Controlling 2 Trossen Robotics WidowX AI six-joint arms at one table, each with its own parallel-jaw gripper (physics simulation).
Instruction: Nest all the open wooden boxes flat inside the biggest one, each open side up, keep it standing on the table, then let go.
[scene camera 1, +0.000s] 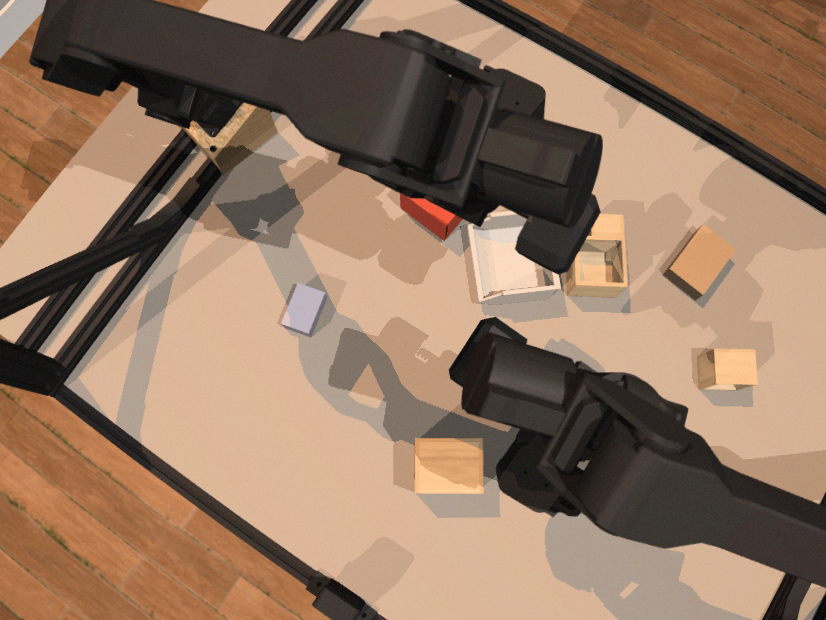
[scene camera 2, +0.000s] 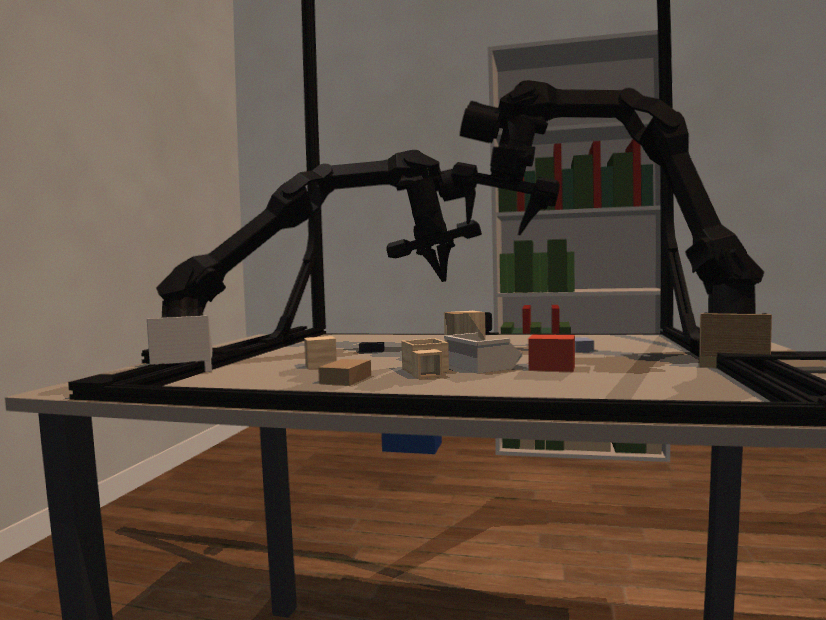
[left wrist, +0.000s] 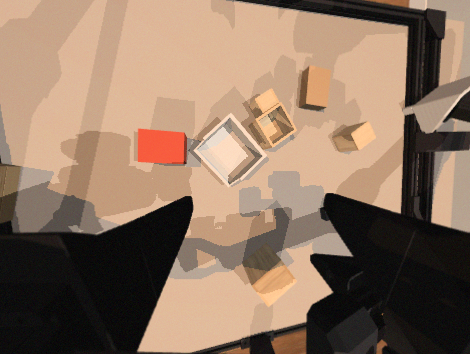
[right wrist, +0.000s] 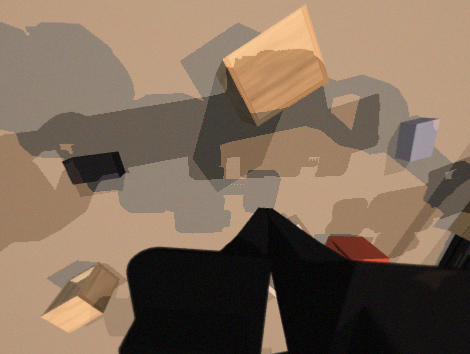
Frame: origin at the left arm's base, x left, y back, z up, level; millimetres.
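Where they show: left gripper, fingertip midpoint: (scene camera 1: 500, 215) (scene camera 2: 493, 229) (left wrist: 257, 200); right gripper, fingertip midpoint: (scene camera 2: 444, 281) (left wrist: 311, 257) (right wrist: 264, 215); left arm's base at its link origin: (scene camera 1: 214, 102) (scene camera 2: 733, 323); right arm's base at its link origin: (scene camera 2: 181, 332) (left wrist: 460, 103).
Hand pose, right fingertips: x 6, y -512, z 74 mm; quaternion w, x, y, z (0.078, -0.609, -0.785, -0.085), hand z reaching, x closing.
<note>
Each offset is from my right fingertips to the top centre of the thing.
The biggest wooden box @[dz -69, dx -91, dy +4 mm] (scene camera 1: 448, 465) (scene camera 2: 460, 325) (left wrist: 275, 285) (right wrist: 280, 82) stands apart; its open side does not show. A middle-sized wooden box @[dz -92, dx +199, dy +53 mm] (scene camera 1: 595, 290) (scene camera 2: 406, 355) (left wrist: 261, 134) stands open side up. A small wooden box @[dz -101, dx +241, dy +77 mm] (scene camera 1: 609, 225) (scene camera 2: 427, 364) (left wrist: 265, 101) lies on its side against it, opening facing scene camera 2. Another small wooden box @[dz -90, dx +225, dy -142 mm] (scene camera 1: 735, 365) (scene camera 2: 320, 352) (left wrist: 363, 135) (right wrist: 73, 314) seems to lie on its side. My left gripper (scene camera 2: 495, 228) (left wrist: 257, 200) is open and empty, high above the table. My right gripper (scene camera 2: 444, 280) (right wrist: 264, 215) is shut on nothing, lower, above the table.
A whitish open box @[dz -89, dx +131, dy +129 mm] (scene camera 1: 520, 293) (scene camera 2: 481, 357) (left wrist: 212, 168) stands close beside the middle-sized box. Around lie a red block @[dz -88, dx +115, dy +243 mm] (scene camera 1: 432, 216) (scene camera 2: 551, 353) (left wrist: 161, 146), a brown block @[dz -115, dx +307, dy -31 mm] (scene camera 1: 700, 260) (left wrist: 315, 87), a lavender block @[dz -119, dx -90, dy +251 mm] (scene camera 1: 304, 308) (right wrist: 420, 140) and a black block @[dz -123, dx +48, dy -145 mm] (scene camera 2: 370, 347) (right wrist: 95, 167).
</note>
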